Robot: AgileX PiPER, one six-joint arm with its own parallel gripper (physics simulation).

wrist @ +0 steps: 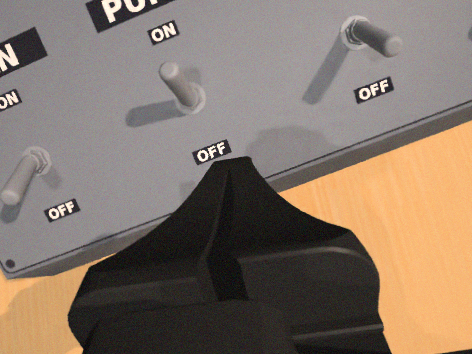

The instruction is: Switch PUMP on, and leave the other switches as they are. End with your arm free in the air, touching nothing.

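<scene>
The switch under the cut-off label (131, 10) that starts with "PU" has a grey lever (179, 85) at the upper middle of the wrist view. The lever tilts up and away from its OFF tag (212, 151), towards its ON tag (163, 32). My gripper (235, 182) is shut, with its fingertips together and no thing between them. Its tips show just below that OFF tag, apart from the lever in the picture. They seem to be above the panel, but the exact height cannot be told.
The grey panel (115, 175) fills the upper part. A left lever (21, 180) leans down and left, on its OFF side. A right lever (375, 37) leans right and down, above an OFF tag (374, 90). A wooden table top (425, 225) lies beyond the panel's edge.
</scene>
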